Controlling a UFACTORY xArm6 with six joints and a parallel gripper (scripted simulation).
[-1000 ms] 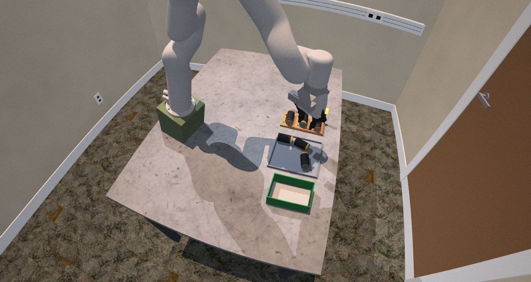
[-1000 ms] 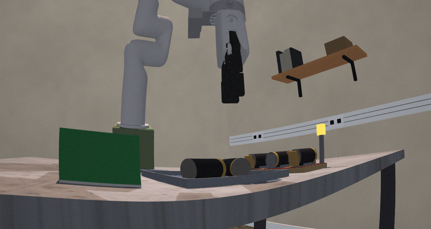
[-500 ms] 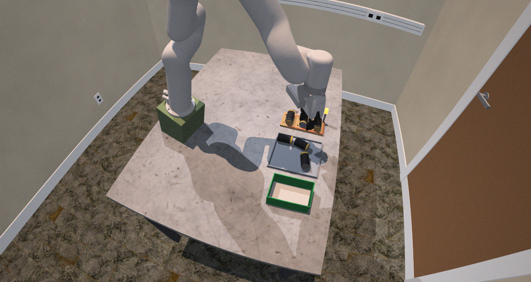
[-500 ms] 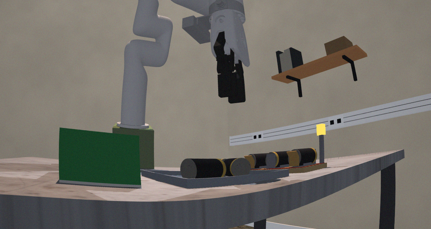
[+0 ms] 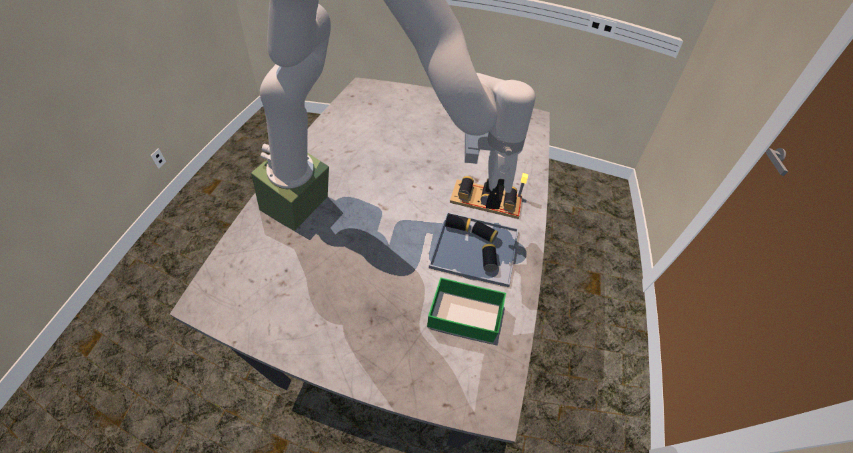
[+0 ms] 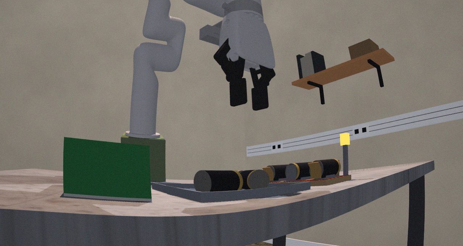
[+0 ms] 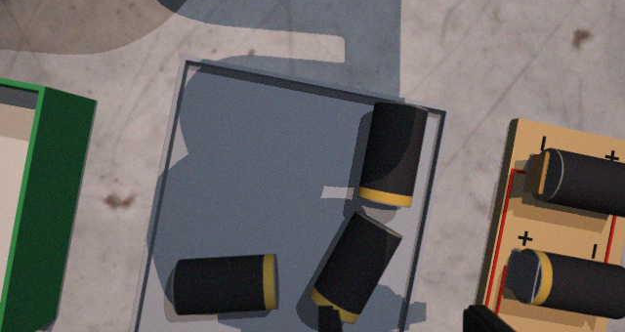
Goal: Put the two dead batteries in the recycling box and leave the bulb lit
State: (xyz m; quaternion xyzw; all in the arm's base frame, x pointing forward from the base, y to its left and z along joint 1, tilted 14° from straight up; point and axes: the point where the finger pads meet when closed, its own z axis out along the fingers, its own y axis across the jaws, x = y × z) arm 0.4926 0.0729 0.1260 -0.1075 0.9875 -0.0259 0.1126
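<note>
Now: hand 1 cm past the grey tray, 5 cm to the left of it and 15 cm above it. Round my hand: green recycling box 1 cm ahead, 24 cm to the right, 14 cm below.
</note>
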